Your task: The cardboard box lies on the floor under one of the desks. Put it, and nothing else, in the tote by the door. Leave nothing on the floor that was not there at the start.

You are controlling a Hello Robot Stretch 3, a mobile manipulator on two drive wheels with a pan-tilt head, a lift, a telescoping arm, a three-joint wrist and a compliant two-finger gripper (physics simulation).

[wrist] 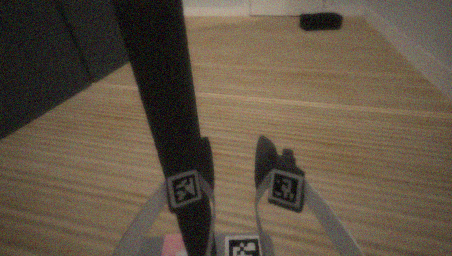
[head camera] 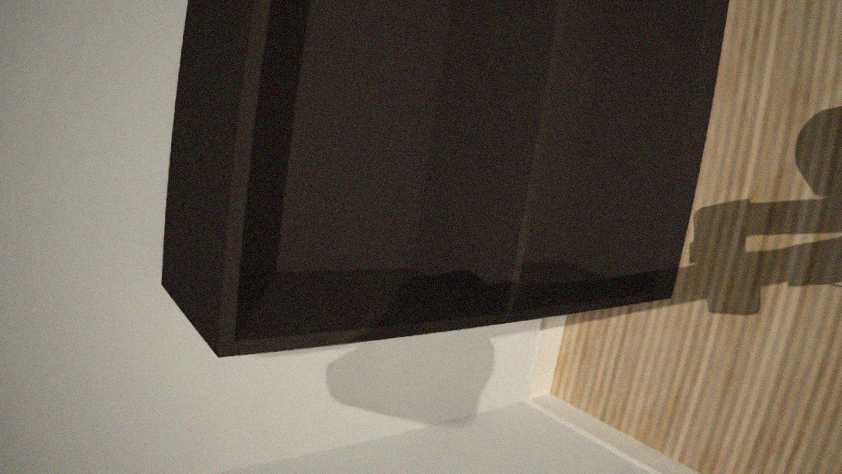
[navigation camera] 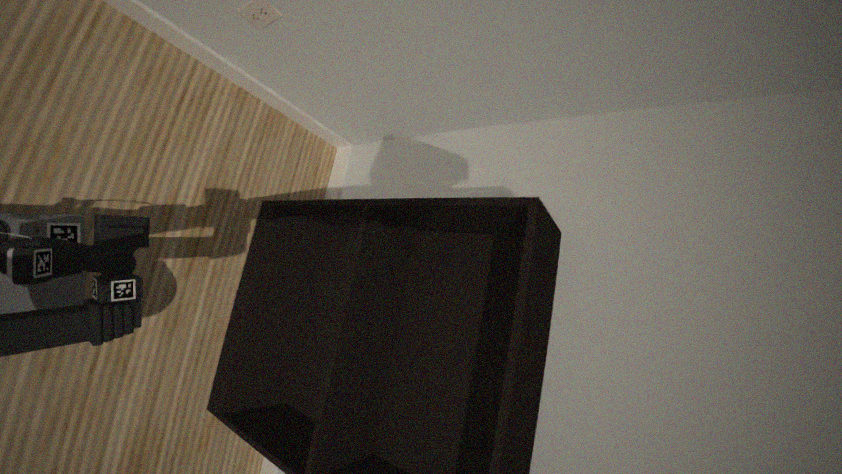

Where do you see my gripper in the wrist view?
233,154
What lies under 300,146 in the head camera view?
A dark open cabinet.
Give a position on a dark open cabinet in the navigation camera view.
465,379
